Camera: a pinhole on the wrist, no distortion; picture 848 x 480 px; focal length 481.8 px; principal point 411.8 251.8 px. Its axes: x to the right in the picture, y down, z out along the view. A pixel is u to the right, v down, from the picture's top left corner.
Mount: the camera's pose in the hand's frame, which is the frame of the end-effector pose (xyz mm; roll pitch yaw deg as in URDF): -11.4 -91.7 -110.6 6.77 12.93 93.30
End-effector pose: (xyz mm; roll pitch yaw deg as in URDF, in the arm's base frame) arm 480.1 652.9 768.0 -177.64 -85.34 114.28
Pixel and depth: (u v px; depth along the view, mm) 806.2 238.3 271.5
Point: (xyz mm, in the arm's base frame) 601.3 828.0 771.3
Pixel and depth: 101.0 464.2 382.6
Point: 111.7 829.6 617.2
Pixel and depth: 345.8 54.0 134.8
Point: 401.3 638.4 825.4
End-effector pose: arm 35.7 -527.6 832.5 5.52 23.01 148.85
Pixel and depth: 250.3 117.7 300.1
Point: -39.7 -322.6 956.1
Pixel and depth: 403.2 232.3 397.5
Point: -74.7 -421.7 1064.5
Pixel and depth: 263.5 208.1 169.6
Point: 54.8 -412.0 871.9
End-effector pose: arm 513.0 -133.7 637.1 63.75 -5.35 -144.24
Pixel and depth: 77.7 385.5 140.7
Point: 460.9 -29.0 518.2
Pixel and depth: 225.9 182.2 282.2
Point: 328.2 6.5 605.6
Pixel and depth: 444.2 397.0 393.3
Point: 455.5 120.8 769.2
